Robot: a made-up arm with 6 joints. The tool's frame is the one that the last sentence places.
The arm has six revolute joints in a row. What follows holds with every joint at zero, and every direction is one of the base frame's. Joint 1 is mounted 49.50 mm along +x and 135.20 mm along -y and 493.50 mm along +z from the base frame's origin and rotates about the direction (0.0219, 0.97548, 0.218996), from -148.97 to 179.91 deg. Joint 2 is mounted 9.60 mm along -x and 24.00 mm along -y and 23.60 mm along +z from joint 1 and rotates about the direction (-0.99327, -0.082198, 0.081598), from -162.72 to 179.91 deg. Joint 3 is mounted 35.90 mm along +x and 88.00 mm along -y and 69.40 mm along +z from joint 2 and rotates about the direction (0.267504, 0.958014, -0.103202), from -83.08 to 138.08 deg. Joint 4 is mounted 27.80 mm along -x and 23.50 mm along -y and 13.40 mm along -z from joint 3 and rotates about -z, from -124.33 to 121.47 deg. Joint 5 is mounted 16.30 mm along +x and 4.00 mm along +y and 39.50 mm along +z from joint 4 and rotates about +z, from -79.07 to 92.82 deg. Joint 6 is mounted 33.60 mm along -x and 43.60 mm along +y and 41.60 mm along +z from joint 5 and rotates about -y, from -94.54 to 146.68 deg. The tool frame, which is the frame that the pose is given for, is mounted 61.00 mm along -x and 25.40 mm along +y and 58.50 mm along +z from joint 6; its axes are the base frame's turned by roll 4.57, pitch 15.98 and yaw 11.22 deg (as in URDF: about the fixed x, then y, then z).
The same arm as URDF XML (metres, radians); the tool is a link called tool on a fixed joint. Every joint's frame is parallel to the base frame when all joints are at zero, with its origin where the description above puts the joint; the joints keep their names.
<robot name="arm">
  <link name="base_link"/>
  <link name="link1"/>
  <link name="link2"/>
  <link name="link3"/>
  <link name="link4"/>
  <link name="link5"/>
  <link name="link6"/>
  <link name="tool"/>
  <joint name="joint 1" type="revolute">
    <parent link="base_link"/>
    <child link="link1"/>
    <origin xyz="0.0495 -0.1352 0.4935"/>
    <axis xyz="0.0219 0.97548 0.218996"/>
    <limit lower="-2.6" upper="3.14"/>
  </joint>
  <joint name="joint 2" type="revolute">
    <parent link="link1"/>
    <child link="link2"/>
    <origin xyz="-0.0096 -0.024 0.0236"/>
    <axis xyz="-0.99327 -0.082198 0.081598"/>
    <limit lower="-2.84" upper="3.14"/>
  </joint>
  <joint name="joint 3" type="revolute">
    <parent link="link2"/>
    <child link="link3"/>
    <origin xyz="0.0359 -0.088 0.0694"/>
    <axis xyz="0.267504 0.958014 -0.103202"/>
    <limit lower="-1.45" upper="2.41"/>
  </joint>
  <joint name="joint 4" type="revolute">
    <parent link="link3"/>
    <child link="link4"/>
    <origin xyz="-0.0278 -0.0235 -0.0134"/>
    <axis xyz="0 0 -1"/>
    <limit lower="-2.17" upper="2.1201"/>
  </joint>
  <joint name="joint 5" type="revolute">
    <parent link="link4"/>
    <child link="link5"/>
    <origin xyz="0.0163 0.004 0.0395"/>
    <axis xyz="0 0 1"/>
    <limit lower="-1.38" upper="1.62"/>
  </joint>
  <joint name="joint 6" type="revolute">
    <parent link="link5"/>
    <child link="link6"/>
    <origin xyz="-0.0336 0.0436 0.0416"/>
    <axis xyz="0 -1 0"/>
    <limit lower="-1.65" upper="2.56"/>
  </joint>
  <joint name="tool_joint" type="fixed">
    <parent link="link6"/>
    <child link="tool"/>
    <origin xyz="-0.061 0.0254 0.0585" rpy="0.0798 0.2789 0.1958"/>
  </joint>
</robot>

